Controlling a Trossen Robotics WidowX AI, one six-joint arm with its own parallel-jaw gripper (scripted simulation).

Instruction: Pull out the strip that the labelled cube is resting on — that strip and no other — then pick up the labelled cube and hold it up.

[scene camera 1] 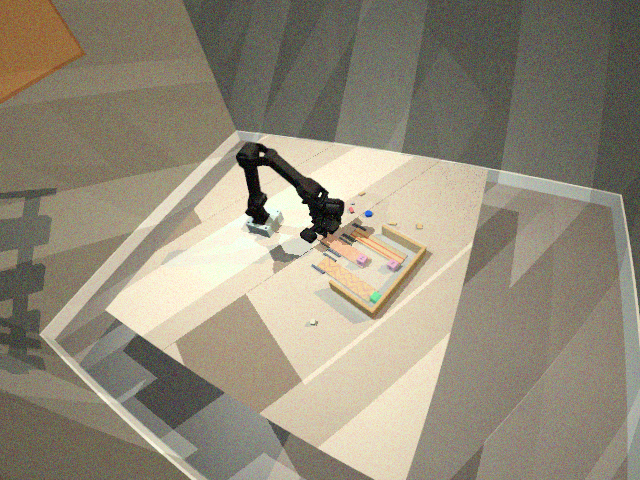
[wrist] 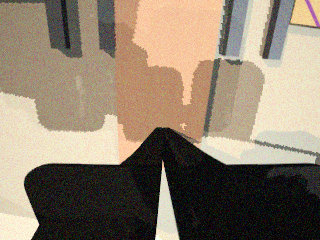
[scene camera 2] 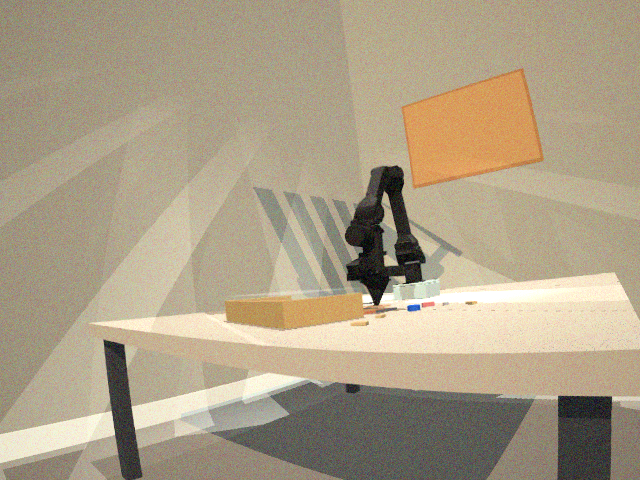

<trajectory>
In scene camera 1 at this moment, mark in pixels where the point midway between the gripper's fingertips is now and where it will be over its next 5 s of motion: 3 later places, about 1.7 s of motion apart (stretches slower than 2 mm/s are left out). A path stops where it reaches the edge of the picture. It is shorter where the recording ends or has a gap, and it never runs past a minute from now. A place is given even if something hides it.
The gripper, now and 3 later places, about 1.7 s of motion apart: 325,237; 314,229; 338,238; 348,252
</trajectory>
